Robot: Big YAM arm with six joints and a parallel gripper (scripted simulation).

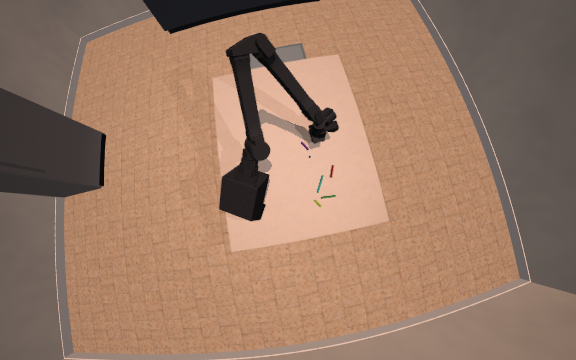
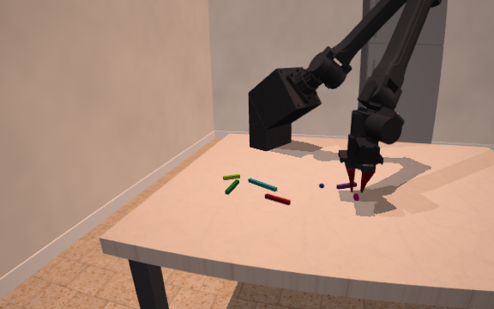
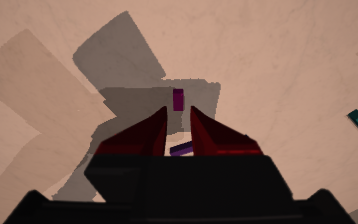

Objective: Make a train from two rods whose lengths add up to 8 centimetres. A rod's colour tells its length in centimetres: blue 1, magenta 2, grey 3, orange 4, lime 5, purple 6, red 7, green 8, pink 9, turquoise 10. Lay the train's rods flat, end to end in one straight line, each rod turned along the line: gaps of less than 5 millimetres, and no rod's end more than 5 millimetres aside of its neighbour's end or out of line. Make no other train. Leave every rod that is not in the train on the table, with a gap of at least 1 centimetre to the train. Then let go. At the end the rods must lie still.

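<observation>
The magenta rod lies 2 cm below my hand. Round my hand: red rod (11 cm ahead, 17 cm to the right, 2 cm below); purple rod (5 cm behind, 4 cm to the right, 2 cm below); blue rod (2 cm behind, 10 cm to the right, 2 cm below).
</observation>
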